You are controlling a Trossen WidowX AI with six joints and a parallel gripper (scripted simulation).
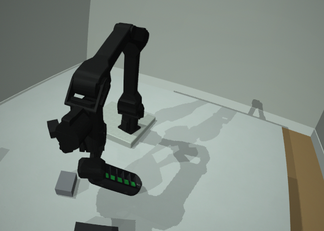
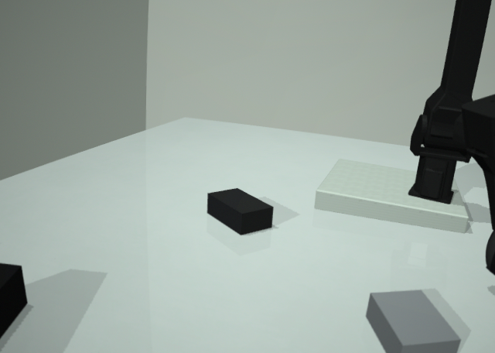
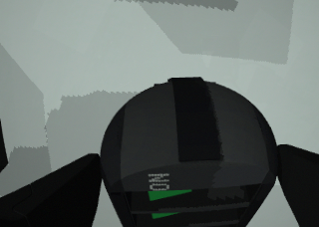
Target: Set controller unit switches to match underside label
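The grey block lies 60 mm ahead of my gripper tip, 80 mm to the right of it and 70 mm below it.
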